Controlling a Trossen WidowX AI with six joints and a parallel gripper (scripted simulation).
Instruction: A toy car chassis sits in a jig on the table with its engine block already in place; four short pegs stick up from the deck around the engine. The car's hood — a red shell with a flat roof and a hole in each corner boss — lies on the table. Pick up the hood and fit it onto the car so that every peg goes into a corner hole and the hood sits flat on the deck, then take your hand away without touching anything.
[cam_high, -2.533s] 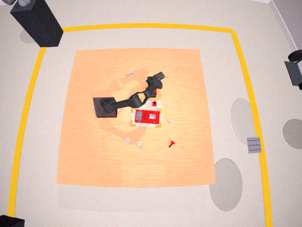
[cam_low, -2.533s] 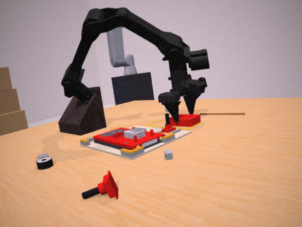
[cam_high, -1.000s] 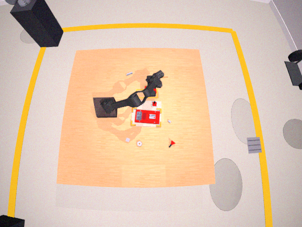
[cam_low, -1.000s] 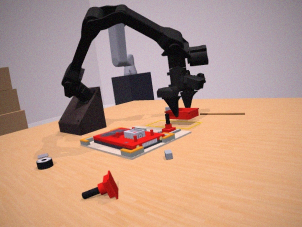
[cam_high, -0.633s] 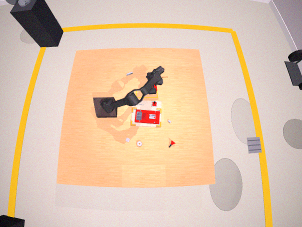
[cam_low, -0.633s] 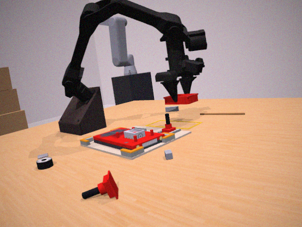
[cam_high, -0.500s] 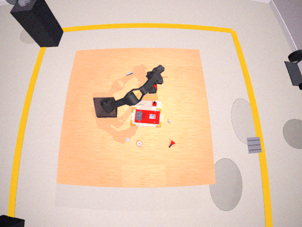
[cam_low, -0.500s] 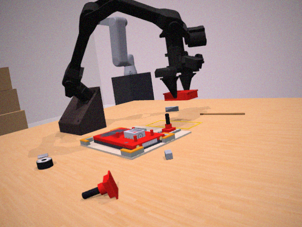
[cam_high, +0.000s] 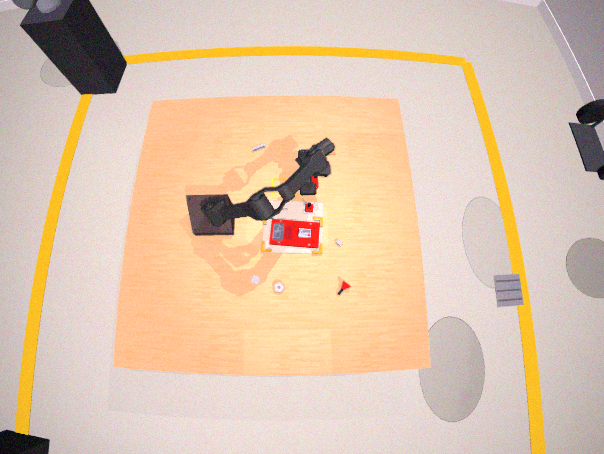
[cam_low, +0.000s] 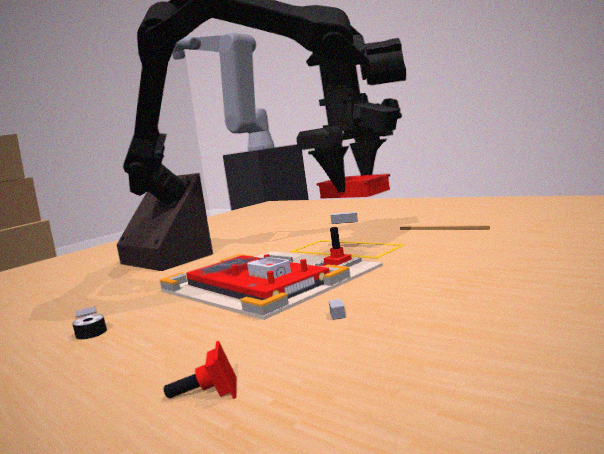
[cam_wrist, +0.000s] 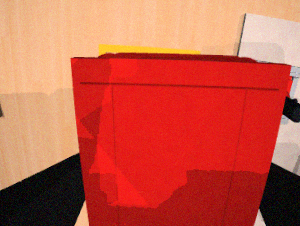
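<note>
Now: gripper tip 19 cm to the left of the grey engine block and 8 cm above it. Also, from my gripper tip: red hood 1 cm above; thin rod 5 cm ahead, 18 cm to the left, 10 cm below; black wheel 9 cm behind, 42 cm to the right, 10 cm below.
</note>
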